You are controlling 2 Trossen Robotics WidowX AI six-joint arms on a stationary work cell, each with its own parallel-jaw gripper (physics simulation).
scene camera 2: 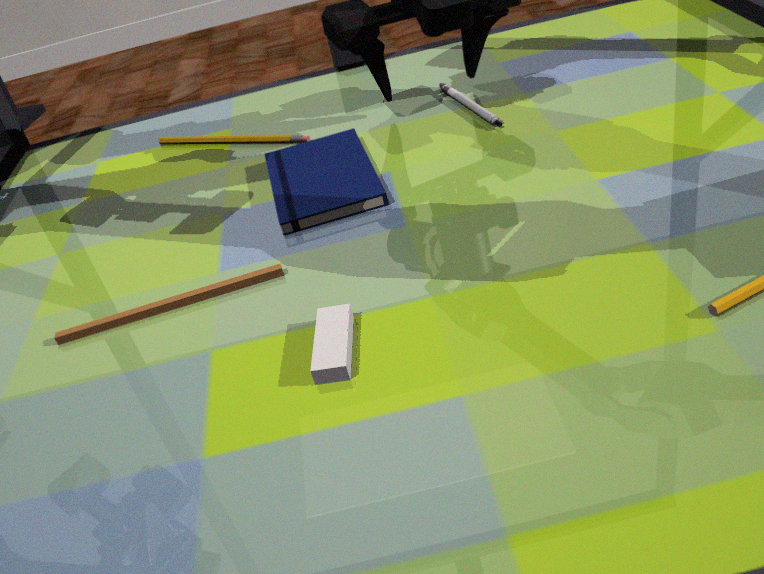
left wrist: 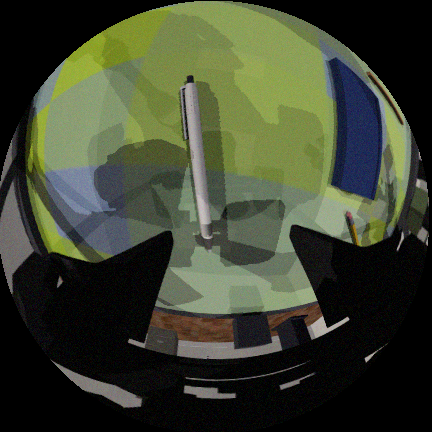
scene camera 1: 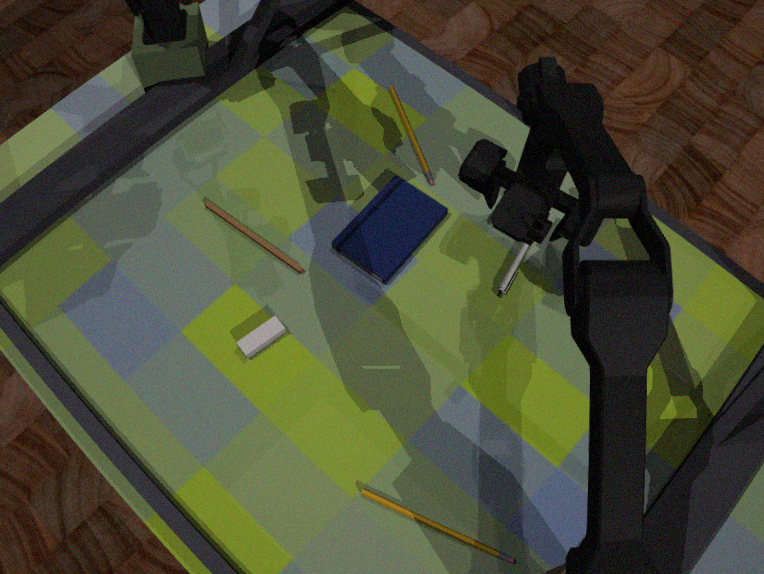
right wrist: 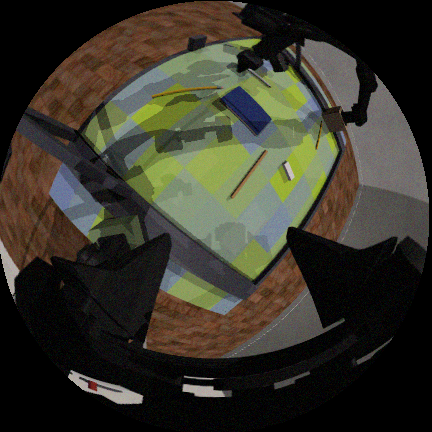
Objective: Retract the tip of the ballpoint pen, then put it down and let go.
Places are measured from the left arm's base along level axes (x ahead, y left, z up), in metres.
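Pixels of known places: left gripper, fingertip midpoint: [scene camera 2: 430, 88] [left wrist: 233, 233] [right wrist: 243, 67]; right gripper, fingertip midpoint: [scene camera 1: 183, 18] [right wrist: 230, 236]; left arm's base, origin of the base link: [right wrist: 343, 117]; right arm's base, origin of the base link: [scene camera 1: 165, 27] [right wrist: 115, 250].
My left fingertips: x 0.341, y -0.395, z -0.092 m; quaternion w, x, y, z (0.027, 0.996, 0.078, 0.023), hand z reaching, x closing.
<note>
Ahead of a thing's pixels: the offset from my left fingertips to its top centre.
The white ballpoint pen @[dy +0.041, dx -0.029, dz -0.002 m] [scene camera 1: 514, 268] [scene camera 2: 471, 104] [left wrist: 196, 145] [right wrist: 260, 78] lies on the patterned table top. In the left wrist view its black button end and clip point to the top, and its other end lies in shadow low between the fingertips as seen; whether a writing point sticks out there is too small to tell. My left gripper [scene camera 1: 524, 219] [scene camera 2: 430, 87] [left wrist: 233, 233] is open and empty, fingers pointing down, above the table near the pen's end away from the button. My right gripper [right wrist: 230, 236] is open and empty, far from the pen.
A blue notebook @[dy +0.120, dx +0.131, dz +0.000 m] [scene camera 1: 392, 228] [scene camera 2: 327, 178] [left wrist: 357, 130] lies near the pen. A yellow pencil @[dy -0.025, dx +0.214, dz -0.005 m] [scene camera 1: 410, 132] [scene camera 2: 228, 140] lies beyond it. A brown stick @[dy +0.250, dx +0.264, dz -0.005 m] [scene camera 1: 253, 235] [scene camera 2: 169, 303], a white eraser @[dy +0.348, dx +0.150, dz +0.000 m] [scene camera 1: 261, 336] [scene camera 2: 331, 342] and another yellow pencil @[dy +0.385, dx -0.163, dz -0.005 m] [scene camera 1: 432, 523] [right wrist: 319, 135] lie farther off.
</note>
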